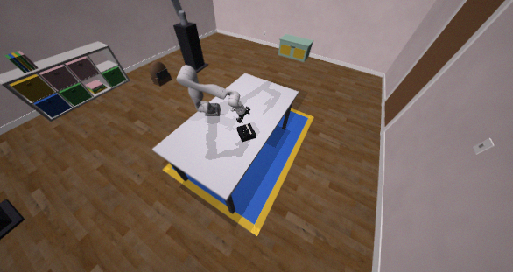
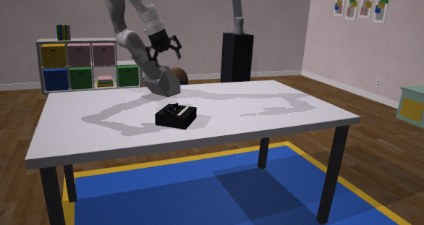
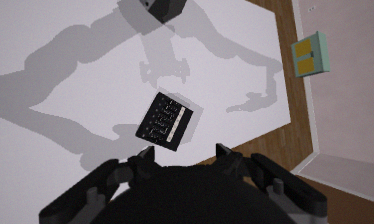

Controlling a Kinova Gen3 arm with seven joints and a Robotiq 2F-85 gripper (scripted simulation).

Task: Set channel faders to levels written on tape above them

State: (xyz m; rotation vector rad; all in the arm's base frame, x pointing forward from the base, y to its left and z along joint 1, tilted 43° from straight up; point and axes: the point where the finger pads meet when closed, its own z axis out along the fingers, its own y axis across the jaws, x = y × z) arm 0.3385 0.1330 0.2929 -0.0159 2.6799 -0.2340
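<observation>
My gripper is now 2 cm short of the master fader cap, 1 cm to the left of it and 22 cm above it.
</observation>
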